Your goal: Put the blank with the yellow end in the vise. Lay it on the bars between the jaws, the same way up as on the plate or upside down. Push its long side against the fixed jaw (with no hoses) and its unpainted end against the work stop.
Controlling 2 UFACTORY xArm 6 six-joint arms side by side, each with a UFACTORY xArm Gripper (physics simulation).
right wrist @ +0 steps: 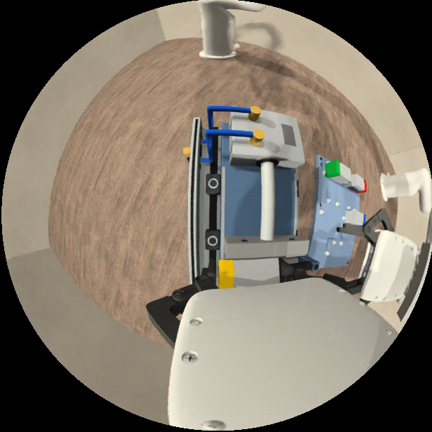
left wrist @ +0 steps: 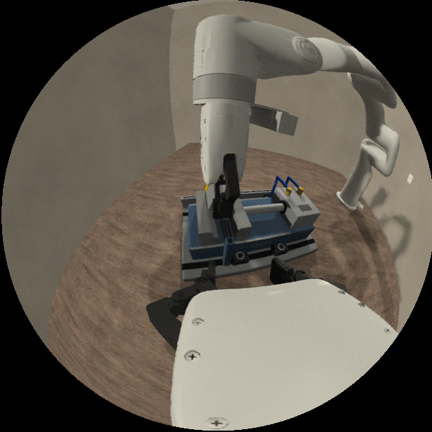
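The blank with the yellow end (right wrist: 250, 273) lies along the moving jaw (right wrist: 265, 247), its yellow end away from the work stop (left wrist: 228, 251) (right wrist: 310, 264). A bit of its yellow end also shows past the fixed jaw (left wrist: 204, 220) in the left wrist view. My right gripper (right wrist: 243, 268) is shut on this blank lengthwise, one finger at each end, with a finger reaching down between the jaws. Contact with the bars and the fixed jaw is hidden. My left gripper (left wrist: 243, 270) (right wrist: 331, 254) is open and empty, in front of the vise (left wrist: 265, 225) on the work stop side.
A blue plate (right wrist: 320, 245) holds blanks with a green end (right wrist: 339, 171), a red end (right wrist: 359, 185) and a blue end (right wrist: 355, 217), beside the vise. Two blue hoses (left wrist: 274, 186) (right wrist: 230, 133) rise at the moving jaw's cylinder block (left wrist: 300, 207) (right wrist: 267, 147).
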